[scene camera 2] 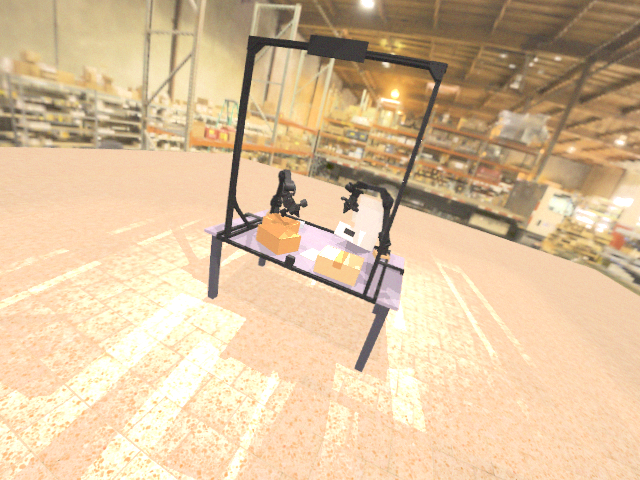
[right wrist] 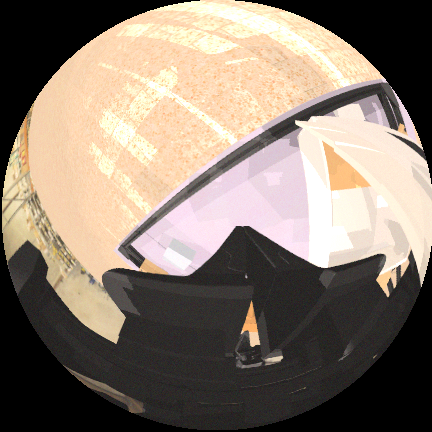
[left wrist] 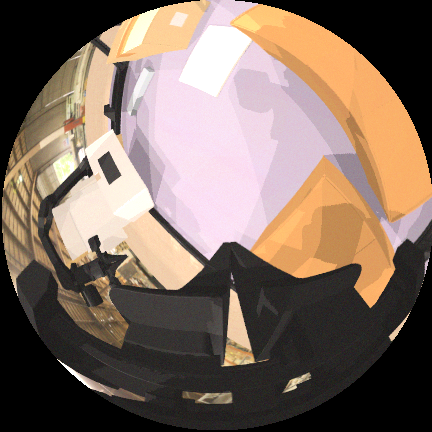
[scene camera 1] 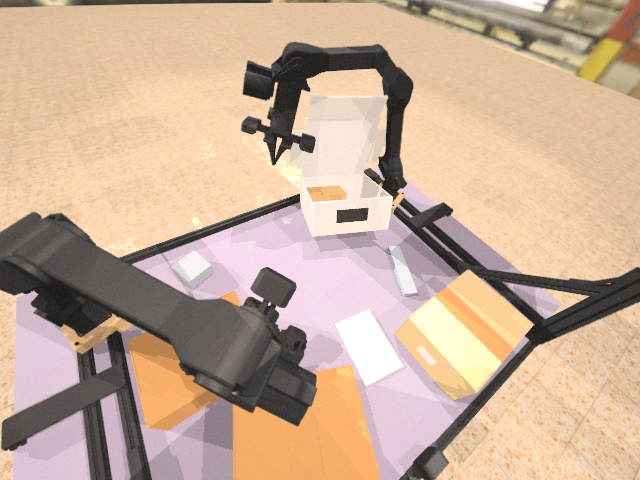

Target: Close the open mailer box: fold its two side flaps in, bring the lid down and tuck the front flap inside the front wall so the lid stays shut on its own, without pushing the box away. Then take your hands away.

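Frame: origin at the left arm's base, x ahead, y left, z up, level; metres.
Seen in the pictures: left gripper, between the fingertips: point(scene camera 2: 299, 217) point(right wrist: 246, 330) point(left wrist: 228, 247) point(scene camera 1: 262, 310); right gripper, between the fingertips: point(scene camera 2: 343, 213) point(right wrist: 241, 232) point(left wrist: 126, 255) point(scene camera 1: 273, 164); left arm's base, origin of its link: point(scene camera 1: 90, 316).
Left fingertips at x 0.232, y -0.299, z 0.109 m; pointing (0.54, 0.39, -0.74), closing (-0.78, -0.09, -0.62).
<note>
Offsets run from my left fingertips to a thing's middle. "spot": to the spot under its first point.
The white mailer box {dx +0.417, dy +0.116, dz -0.070 m} point(scene camera 1: 323, 224) point(scene camera 2: 341, 230) point(left wrist: 132, 175) point(right wrist: 318, 230) stands open at the table's far edge in scene camera 1, an orange-brown block {dx +0.424, dy +0.180, dz -0.107 m} point(scene camera 1: 326, 193) inside. Its lid {spot: dx +0.476, dy +0.203, dz +0.051 m} point(scene camera 1: 336, 147) point(scene camera 2: 368, 219) stands upright, the front flap {spot: dx +0.461, dy +0.182, dz +0.180 m} point(scene camera 1: 346, 107) extending from its top. Pale side flaps show at the lid's edges; their exact fold is unclear. My right gripper point(scene camera 1: 275, 161) point(scene camera 2: 346, 211) point(left wrist: 126, 255) point(right wrist: 241, 232) is shut and empty, in the air left of the lid in scene camera 1. My left gripper point(left wrist: 228, 247) is shut and empty, away from the box; its fingertips are hidden in scene camera 1.
Orange cartons {dx -0.119, dy +0.056, dz -0.109 m} point(scene camera 1: 175, 382) {dx -0.083, dy -0.181, dz -0.105 m} point(scene camera 1: 305, 428) lie near the left arm. A tan carton {dx +0.306, dy -0.335, dz -0.105 m} point(scene camera 1: 447, 335) point(scene camera 2: 336, 266), a white sheet {dx +0.146, dy -0.187, dz -0.153 m} point(scene camera 1: 369, 347), a pale bar {dx +0.389, dy -0.143, dz -0.147 m} point(scene camera 1: 402, 271) and a small pale block {dx -0.011, dy +0.270, dz -0.138 m} point(scene camera 1: 192, 268) lie on the table. Black rails point(scene camera 1: 206, 228) border it.
</note>
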